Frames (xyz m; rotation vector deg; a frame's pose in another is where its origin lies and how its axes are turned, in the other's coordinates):
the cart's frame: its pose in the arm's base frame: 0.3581 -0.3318 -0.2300 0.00 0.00 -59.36
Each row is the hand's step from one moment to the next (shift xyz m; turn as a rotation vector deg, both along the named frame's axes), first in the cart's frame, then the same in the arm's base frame.
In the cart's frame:
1: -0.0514 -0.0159 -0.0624 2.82 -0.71 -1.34
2: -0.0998 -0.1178 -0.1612 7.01 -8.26 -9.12
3: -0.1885 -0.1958 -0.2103 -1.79 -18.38 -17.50
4: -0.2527 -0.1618 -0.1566 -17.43 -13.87 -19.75
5: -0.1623 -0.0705 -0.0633 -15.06 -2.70 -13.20
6: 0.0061 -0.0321 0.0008 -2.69 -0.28 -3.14
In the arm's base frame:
1: -0.0399 0.0361 -0.0624 0.83 -2.79 -1.34
2: -0.1522 0.0258 -0.1612 -3.53 -10.24 -9.12
3: -0.2645 0.0624 -0.2103 -16.73 -7.83 -17.50
4: -0.2680 0.1350 -0.1566 -20.82 7.93 -19.75
5: -0.1434 0.1037 -0.0633 -10.00 11.58 -13.20
6: -0.0245 -0.0216 0.0008 -1.61 2.17 -3.14

